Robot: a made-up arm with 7 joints.
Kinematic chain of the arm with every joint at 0, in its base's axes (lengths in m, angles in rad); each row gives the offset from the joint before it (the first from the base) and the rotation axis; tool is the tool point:
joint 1: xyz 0 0 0.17 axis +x
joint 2: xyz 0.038 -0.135 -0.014 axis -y
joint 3: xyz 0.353 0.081 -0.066 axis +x
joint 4: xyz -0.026 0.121 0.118 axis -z
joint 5: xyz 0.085 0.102 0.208 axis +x
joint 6: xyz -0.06 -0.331 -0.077 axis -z
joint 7: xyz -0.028 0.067 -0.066 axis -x
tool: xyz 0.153 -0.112 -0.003
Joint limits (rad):
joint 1: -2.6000..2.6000
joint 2: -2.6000..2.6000
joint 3: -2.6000..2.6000
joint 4: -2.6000..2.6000
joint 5: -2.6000..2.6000
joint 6: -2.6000..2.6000
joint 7: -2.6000..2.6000
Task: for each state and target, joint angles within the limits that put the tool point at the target. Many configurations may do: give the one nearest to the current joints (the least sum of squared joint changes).
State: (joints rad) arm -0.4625 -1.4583 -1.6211 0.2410 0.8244 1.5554 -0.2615
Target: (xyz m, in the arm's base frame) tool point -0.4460 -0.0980 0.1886
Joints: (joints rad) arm -0.5581 -2.1750 -1.2142 0.0450 1.3210 1.7914 -0.2785
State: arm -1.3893 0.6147 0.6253 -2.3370 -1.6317 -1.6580 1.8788
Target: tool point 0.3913 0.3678 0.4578
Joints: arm -1.4273 -0.0162 0.4289 -2.3659 -1.4559 -1.5099 1.9151
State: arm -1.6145 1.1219 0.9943 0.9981 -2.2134 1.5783 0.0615
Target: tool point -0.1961 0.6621 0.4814
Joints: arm -1.8041 0.7647 0.7113 0.9874 -1.4993 1.8178 -0.0029
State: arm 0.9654 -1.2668 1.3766 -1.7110 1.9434 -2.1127 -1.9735
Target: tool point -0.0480 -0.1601 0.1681
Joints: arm 0.6148 -1.3313 1.3936 -1.5217 1.9047 -2.4515 -2.0627
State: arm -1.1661 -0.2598 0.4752 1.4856 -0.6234 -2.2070 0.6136
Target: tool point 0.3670 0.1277 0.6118
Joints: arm -1.0412 -0.1698 0.8415 1.5225 -1.1018 -2.3277 0.8267
